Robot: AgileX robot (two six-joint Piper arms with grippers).
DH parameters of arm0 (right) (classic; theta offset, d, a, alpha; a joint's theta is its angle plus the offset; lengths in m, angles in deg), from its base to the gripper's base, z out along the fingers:
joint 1: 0 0.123 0 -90
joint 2: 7.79 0 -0.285 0
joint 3: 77.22 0 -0.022 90
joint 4: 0 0.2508 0 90
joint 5: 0 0 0.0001 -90
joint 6: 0 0.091 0 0
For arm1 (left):
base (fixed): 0 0 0 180
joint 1: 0 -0.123 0 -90
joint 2: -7.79 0 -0.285 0
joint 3: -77.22 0 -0.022 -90
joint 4: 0 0.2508 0 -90
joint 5: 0 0 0.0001 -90
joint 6: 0 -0.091 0 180
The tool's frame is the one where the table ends.
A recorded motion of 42 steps. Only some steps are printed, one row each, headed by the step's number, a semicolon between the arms.
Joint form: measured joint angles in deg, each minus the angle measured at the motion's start. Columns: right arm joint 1, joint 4, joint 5, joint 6, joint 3, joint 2; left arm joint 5, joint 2, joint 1, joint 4, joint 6, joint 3.
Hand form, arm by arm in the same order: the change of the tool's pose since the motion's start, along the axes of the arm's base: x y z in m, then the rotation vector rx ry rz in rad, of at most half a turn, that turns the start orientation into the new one. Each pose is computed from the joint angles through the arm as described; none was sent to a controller.
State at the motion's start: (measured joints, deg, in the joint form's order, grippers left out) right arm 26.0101 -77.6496 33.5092 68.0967 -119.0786 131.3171; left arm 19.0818 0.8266 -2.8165 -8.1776 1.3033 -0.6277
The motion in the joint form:
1: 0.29 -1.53 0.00 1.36 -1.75 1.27; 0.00 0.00 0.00 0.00 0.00 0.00
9: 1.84 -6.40 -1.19 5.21 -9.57 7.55; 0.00 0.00 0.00 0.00 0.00 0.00
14: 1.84 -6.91 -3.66 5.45 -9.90 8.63; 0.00 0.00 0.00 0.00 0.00 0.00
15: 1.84 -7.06 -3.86 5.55 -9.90 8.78; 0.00 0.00 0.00 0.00 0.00 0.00
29: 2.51 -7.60 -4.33 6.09 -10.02 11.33; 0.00 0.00 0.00 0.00 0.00 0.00
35: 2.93 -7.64 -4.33 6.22 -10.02 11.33; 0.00 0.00 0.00 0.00 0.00 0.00
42: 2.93 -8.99 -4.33 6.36 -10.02 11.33; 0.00 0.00 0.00 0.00 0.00 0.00
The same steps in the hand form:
1: 0.0020 0.0044 -0.0034 -0.0078 0.0011 0.0085; 0.0000 0.0000 0.0000 0.0000 0.0000 0.0000
9: 0.0116 0.0251 -0.0241 -0.0402 -0.0015 0.0234; 0.0000 0.0000 0.0000 0.0000 0.0000 0.0000
14: 0.0173 0.0244 -0.0339 -0.0575 0.0124 -0.0183; 0.0000 0.0000 0.0000 0.0000 0.0000 0.0000
15: 0.0179 0.0244 -0.0355 -0.0606 0.0151 -0.0215; 0.0000 0.0000 0.0000 0.0000 0.0000 0.0000
29: 0.0200 0.0325 -0.0610 -0.0855 0.0557 -0.0163; 0.0000 0.0000 0.0000 0.0000 0.0000 0.0000
35: 0.0176 0.0360 -0.0610 -0.0851 0.0570 -0.0090; 0.0000 0.0000 0.0000 0.0000 0.0000 0.0000
42: 0.0175 0.0360 -0.0620 -0.1043 0.0476 -0.0067; 0.0000 0.0000 0.0000 0.0000 0.0000 0.0000

